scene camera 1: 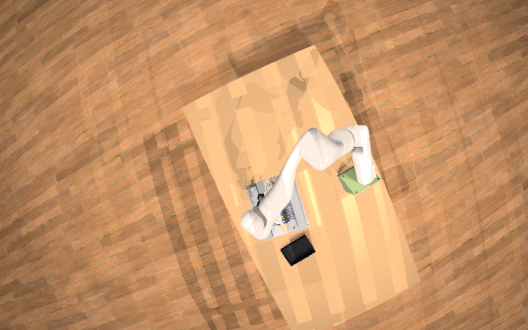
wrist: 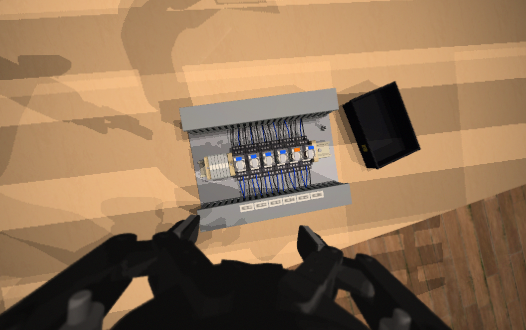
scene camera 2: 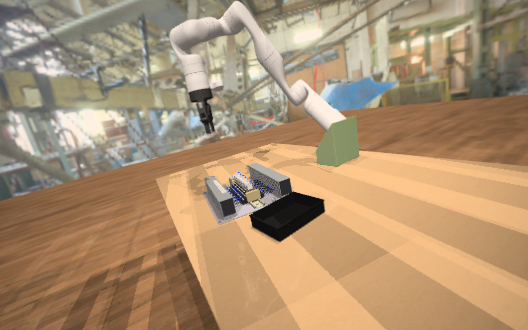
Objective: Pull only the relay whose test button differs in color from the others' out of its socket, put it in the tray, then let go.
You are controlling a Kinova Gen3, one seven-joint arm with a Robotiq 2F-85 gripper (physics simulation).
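Places are measured from the arm's base along level axes (x left, y back, z up), in centimetres.
Where they show: gripper, fingertip midpoint: (wrist: 249,231) (scene camera 2: 210,133); arm's base, origin of the base link: (scene camera 1: 365,177) (scene camera 2: 340,129).
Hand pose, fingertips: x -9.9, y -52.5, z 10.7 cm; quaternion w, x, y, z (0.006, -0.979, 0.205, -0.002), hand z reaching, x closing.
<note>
Each offset is from my fingertips to the top centre of the thing. "spot": to the spot under its first point.
The relay with the orange test button @(dx +10.9, dy +4.5, dz -16.8 cm) (wrist: 296,154) sits in its socket, fifth from the left in a row of relays in the wrist view. The other relays, such as the rightmost one @(dx +13.6, dy +4.2, dz -16.8 cm) (wrist: 310,152) and the leftmost one @(dx -0.1, dy +5.9, dz -16.8 cm) (wrist: 240,164), have blue buttons. The black tray @(spot: dx +34.6, dy +5.0, dz -23.4 cm) (wrist: 382,125) (scene camera 1: 298,250) (scene camera 2: 289,215) stands beside the panel; no relay shows in it. My gripper (wrist: 249,231) (scene camera 2: 209,131) is open and empty, high above the panel. In scene camera 1 the arm hides part of the relay row.
The panel @(spot: dx -8.0, dy +1.4, dz -23.5 cm) (wrist: 212,192) carries two grey wire ducts @(dx +6.8, dy +14.6, dz -17.5 cm) (wrist: 260,109) @(dx +4.4, dy -4.2, dz -17.5 cm) (wrist: 275,207), one on each side of the relays, with black and blue wires between. Pale terminal blocks @(dx -4.6, dy +6.5, dz -19.1 cm) (wrist: 217,166) stand at the row's left end. The arm's green base (scene camera 1: 350,185) (scene camera 2: 345,142) stands at the table's far side.
</note>
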